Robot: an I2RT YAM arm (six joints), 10 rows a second.
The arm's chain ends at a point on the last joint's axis. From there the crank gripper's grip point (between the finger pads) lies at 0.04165 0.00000 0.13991 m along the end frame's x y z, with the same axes.
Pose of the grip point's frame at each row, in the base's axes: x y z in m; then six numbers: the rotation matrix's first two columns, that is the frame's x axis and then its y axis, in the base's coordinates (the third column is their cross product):
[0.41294 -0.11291 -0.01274 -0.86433 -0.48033 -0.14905 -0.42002 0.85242 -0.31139]
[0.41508 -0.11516 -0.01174 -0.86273 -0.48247 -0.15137 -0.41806 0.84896 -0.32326]
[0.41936 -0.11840 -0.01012 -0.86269 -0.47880 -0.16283 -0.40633 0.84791 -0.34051]
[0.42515 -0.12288 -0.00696 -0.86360 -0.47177 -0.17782 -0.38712 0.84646 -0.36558]
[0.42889 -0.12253 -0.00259 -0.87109 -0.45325 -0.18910 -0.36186 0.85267 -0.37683]
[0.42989 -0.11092 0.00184 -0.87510 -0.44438 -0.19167 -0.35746 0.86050 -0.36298]
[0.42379 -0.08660 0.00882 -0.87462 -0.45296 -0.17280 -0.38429 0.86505 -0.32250]
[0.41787 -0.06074 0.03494 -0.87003 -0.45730 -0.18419 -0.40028 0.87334 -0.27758]
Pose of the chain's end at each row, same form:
[0.41024 -0.06401 0.12478 -0.86433 -0.48033 -0.14905 -0.42002 0.85242 -0.31139]
[0.41121 -0.06490 0.12526 -0.86273 -0.48247 -0.15137 -0.41806 0.84896 -0.32326]
[0.41316 -0.06662 0.12622 -0.86269 -0.47880 -0.16283 -0.40633 0.84791 -0.34051]
[0.41593 -0.06869 0.12827 -0.86360 -0.47177 -0.17782 -0.38712 0.84646 -0.36558]
[0.41872 -0.06730 0.13215 -0.87109 -0.45325 -0.18910 -0.36186 0.85267 -0.37683]
[0.42069 -0.05756 0.13740 -0.87510 -0.44438 -0.19167 -0.35746 0.86050 -0.36298]
[0.41887 -0.03756 0.14623 -0.87462 -0.45296 -0.17280 -0.38429 0.86505 -0.32250]
[0.41384 -0.01822 0.17453 -0.87003 -0.45730 -0.18419 -0.40028 0.87334 -0.27758]

